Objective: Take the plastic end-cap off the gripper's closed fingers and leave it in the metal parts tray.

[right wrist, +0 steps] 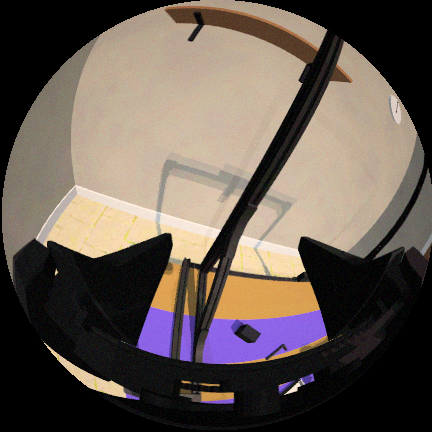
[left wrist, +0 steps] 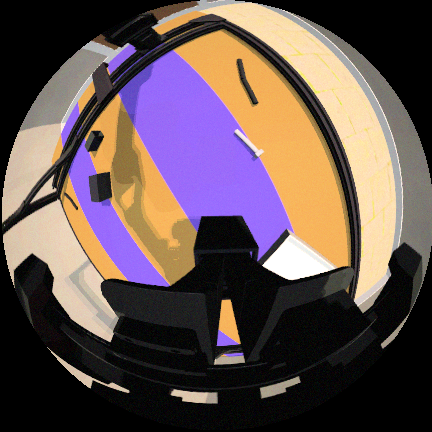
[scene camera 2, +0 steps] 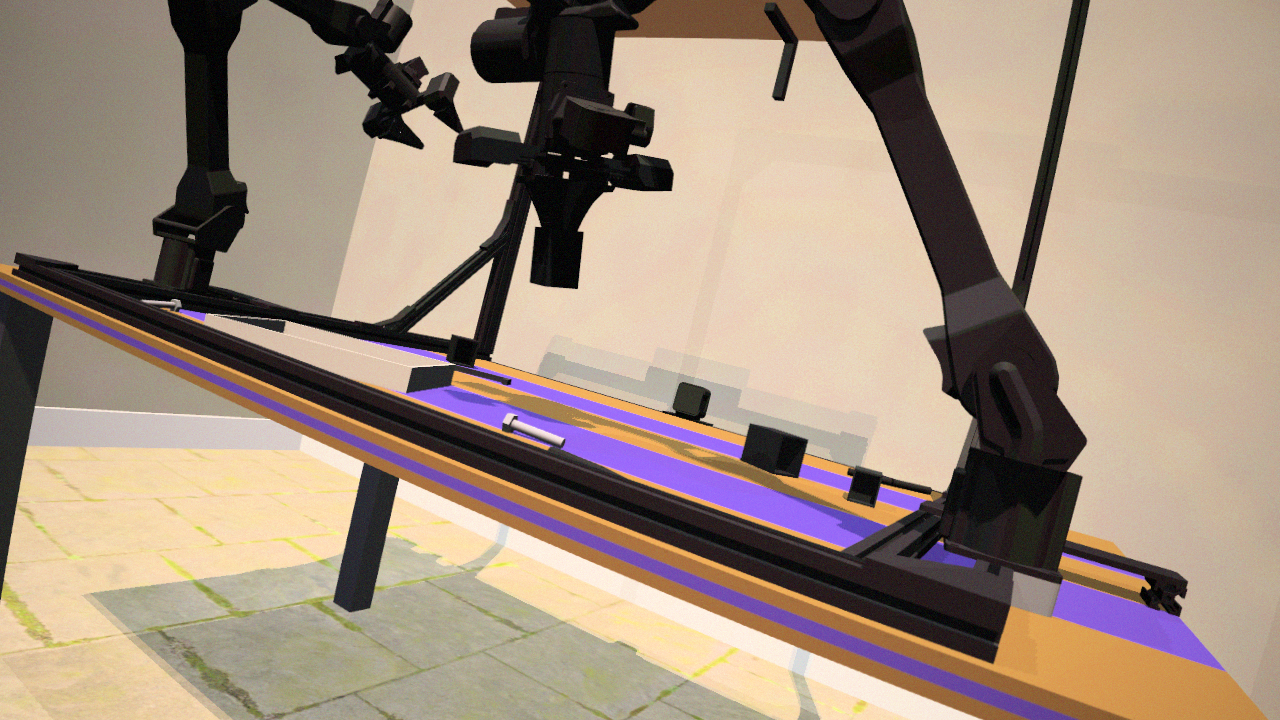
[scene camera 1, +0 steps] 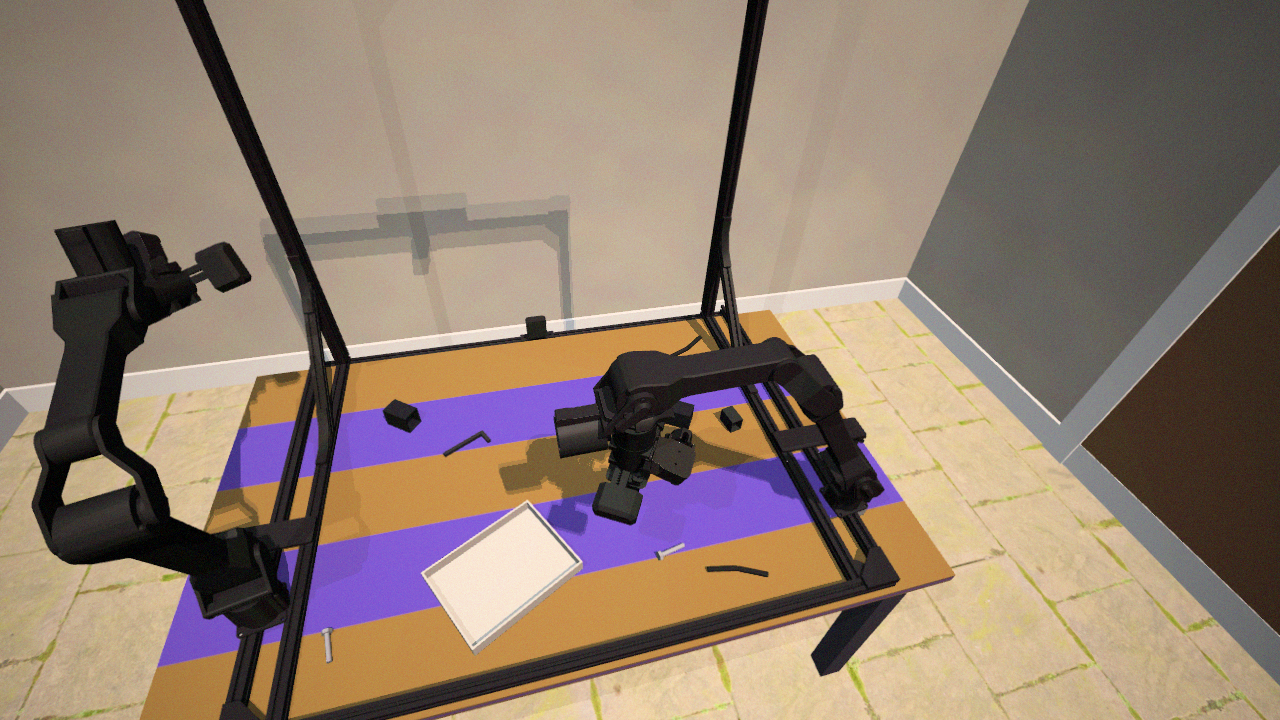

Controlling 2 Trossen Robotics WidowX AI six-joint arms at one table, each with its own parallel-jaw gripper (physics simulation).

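Observation:
A black plastic end-cap sits over the tips of my left gripper's shut fingers, above the table just right of the white metal tray. In the left wrist view the cap covers the fingertips, with a corner of the tray to its right. In scene camera 2 the cap hangs below the left wrist. My right gripper is open and empty, raised high at the far left, well away from the cap; its spread fingers show in the right wrist view.
Small black blocks, an Allen key, a bolt and a black bar lie on the striped table. Black frame posts stand around the workspace. Another bolt lies at the front left.

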